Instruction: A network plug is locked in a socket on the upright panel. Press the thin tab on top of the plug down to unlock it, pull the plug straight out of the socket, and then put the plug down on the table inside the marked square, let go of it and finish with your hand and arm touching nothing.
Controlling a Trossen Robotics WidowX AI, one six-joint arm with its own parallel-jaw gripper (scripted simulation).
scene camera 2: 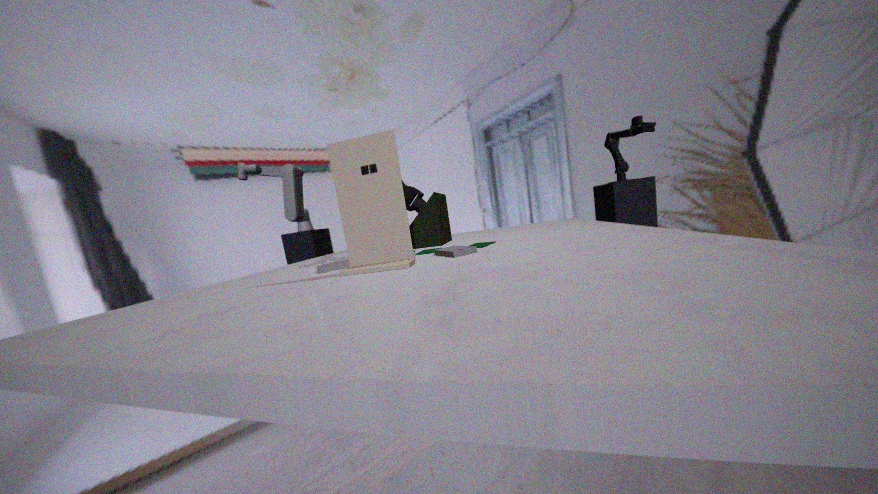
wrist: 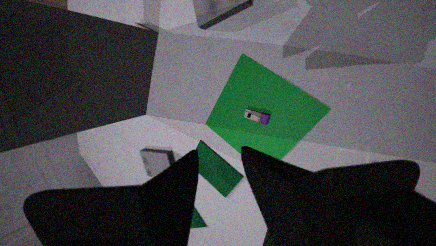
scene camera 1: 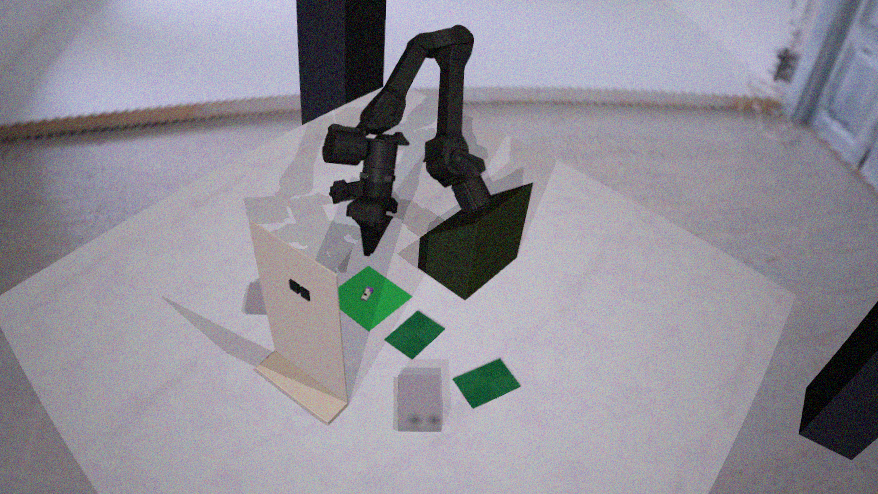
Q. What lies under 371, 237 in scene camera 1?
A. My gripper.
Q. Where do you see a flat grey block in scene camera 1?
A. At 419, 404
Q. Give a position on a green marked square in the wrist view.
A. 294, 113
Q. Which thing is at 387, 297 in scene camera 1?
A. A green marked square.
